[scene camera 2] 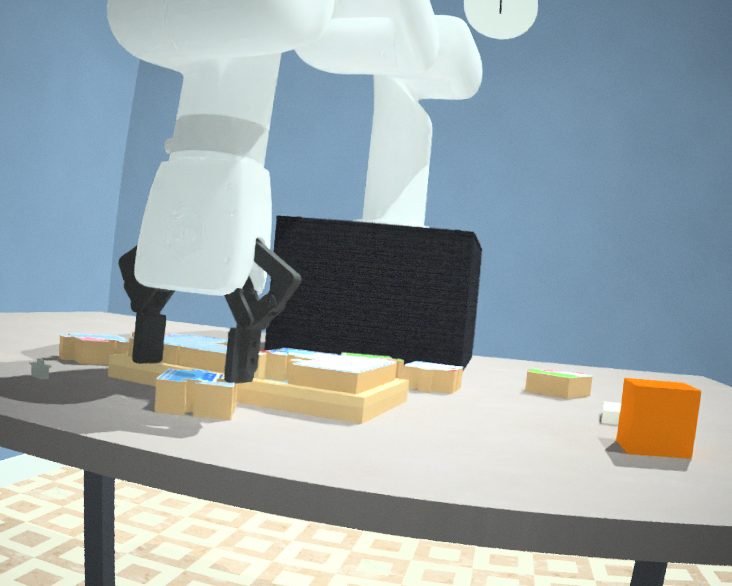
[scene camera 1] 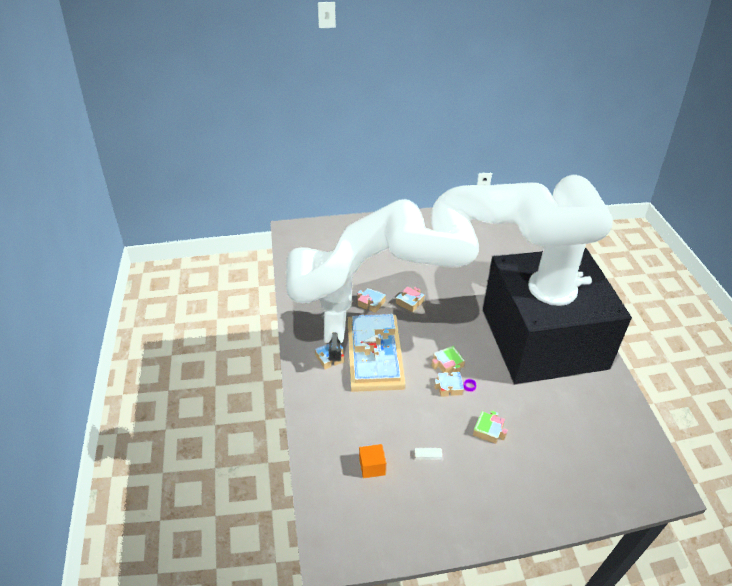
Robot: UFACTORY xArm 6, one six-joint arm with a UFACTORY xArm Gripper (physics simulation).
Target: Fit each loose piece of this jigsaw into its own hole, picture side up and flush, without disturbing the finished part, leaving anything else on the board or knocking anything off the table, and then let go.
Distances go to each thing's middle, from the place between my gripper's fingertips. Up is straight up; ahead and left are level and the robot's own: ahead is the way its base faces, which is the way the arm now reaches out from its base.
Scene:
Right now my hand is 10 cm past the wooden jigsaw board (scene camera 2: pixel 359 408), 2 cm to the right of it and 1 cm above it.

